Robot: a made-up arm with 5 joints.
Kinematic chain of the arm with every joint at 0, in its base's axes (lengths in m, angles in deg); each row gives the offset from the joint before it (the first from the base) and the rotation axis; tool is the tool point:
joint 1: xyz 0 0 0.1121 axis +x
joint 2: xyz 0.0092 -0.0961 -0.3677 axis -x
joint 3: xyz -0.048 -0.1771 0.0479 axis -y
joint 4: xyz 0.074 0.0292 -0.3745 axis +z
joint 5: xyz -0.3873 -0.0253 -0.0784 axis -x
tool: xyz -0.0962 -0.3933 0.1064
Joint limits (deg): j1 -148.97..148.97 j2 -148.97..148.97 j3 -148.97..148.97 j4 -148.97..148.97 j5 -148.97..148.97
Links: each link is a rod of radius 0.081 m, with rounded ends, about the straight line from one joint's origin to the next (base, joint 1, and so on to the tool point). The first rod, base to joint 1, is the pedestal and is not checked.
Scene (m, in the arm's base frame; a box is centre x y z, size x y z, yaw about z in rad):
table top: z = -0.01
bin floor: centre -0.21 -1.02 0 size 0.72 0.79 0.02 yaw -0.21
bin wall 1: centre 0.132 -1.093 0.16 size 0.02 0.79 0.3 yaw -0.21
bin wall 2: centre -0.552 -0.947 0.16 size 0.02 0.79 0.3 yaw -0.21
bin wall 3: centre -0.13 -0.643 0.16 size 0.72 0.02 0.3 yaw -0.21
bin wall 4: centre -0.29 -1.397 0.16 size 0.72 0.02 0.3 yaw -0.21
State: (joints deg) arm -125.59 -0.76 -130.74 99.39 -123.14
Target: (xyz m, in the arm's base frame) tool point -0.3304 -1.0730 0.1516
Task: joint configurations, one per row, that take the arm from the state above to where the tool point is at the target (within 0.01 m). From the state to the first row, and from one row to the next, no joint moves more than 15 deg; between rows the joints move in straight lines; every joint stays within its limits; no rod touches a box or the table.
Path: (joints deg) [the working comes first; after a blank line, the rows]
Joints at the target: -126.10 -58.83 -62.40 148.97 -49.35
Straight joint move there: touches bin wall 2.

1: -128.34 -10.64 -115.87 102.98 -108.37
2: -131.10 -20.52 -101.00 106.57 -93.60
3: -133.85 -30.40 -86.13 110.16 -78.83
4: -131.27 -39.88 -78.22 123.10 -69.00
5: -128.68 -49.35 -70.31 136.03 -59.18
6: -126.10 -58.83 -62.40 148.97 -49.35

